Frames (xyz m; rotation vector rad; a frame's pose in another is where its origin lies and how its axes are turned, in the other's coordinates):
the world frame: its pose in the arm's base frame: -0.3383 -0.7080 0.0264 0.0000 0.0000 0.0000
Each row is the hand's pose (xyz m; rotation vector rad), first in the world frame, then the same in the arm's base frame.
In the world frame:
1: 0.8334 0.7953 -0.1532 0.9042 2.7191 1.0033
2: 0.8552 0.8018 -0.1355 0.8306 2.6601 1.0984
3: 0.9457 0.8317 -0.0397 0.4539 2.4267 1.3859
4: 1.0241 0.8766 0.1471 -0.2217 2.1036 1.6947
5: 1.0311 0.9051 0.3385 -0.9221 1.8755 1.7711
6: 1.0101 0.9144 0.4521 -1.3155 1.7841 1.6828
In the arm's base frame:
1: 0.4951 0.0873 -0.1268 0.9042 2.7191 1.0033
2: 0.5169 0.0938 -0.1091 0.8306 2.6601 1.0984
3: 0.6074 0.1237 -0.0133 0.4539 2.4267 1.3859
4: 0.6858 0.1686 0.1735 -0.2217 2.1036 1.6947
5: 0.6928 0.1971 0.3649 -0.9221 1.8755 1.7711
6: 0.6718 0.2064 0.4785 -1.3155 1.7841 1.6828

